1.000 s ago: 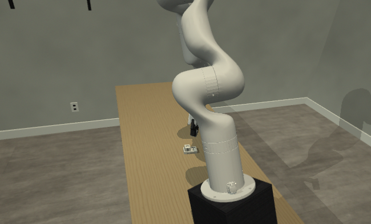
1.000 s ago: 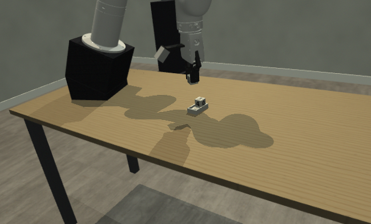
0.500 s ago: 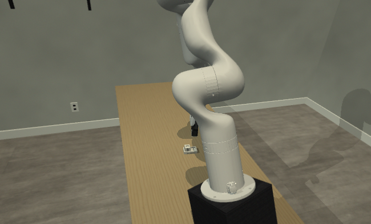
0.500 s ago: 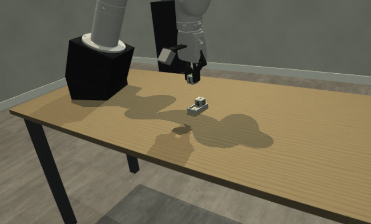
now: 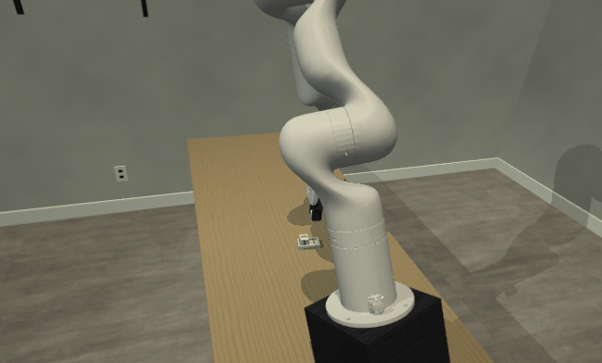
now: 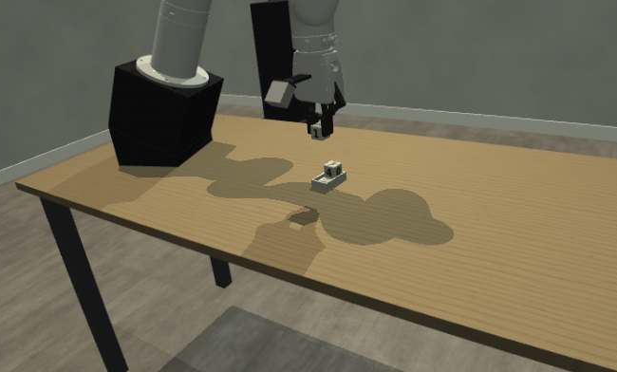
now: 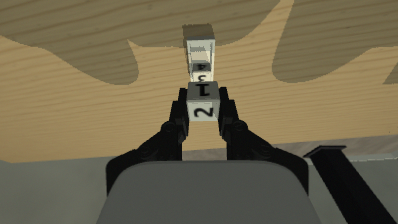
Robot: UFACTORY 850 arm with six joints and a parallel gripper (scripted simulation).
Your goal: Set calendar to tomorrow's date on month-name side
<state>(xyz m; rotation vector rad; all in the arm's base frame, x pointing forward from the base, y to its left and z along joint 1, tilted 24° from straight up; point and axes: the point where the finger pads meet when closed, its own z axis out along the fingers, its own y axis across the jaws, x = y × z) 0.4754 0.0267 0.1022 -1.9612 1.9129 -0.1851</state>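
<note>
Now: hand 130 mm above the small calendar tray and 20 mm to the right of it.
</note>
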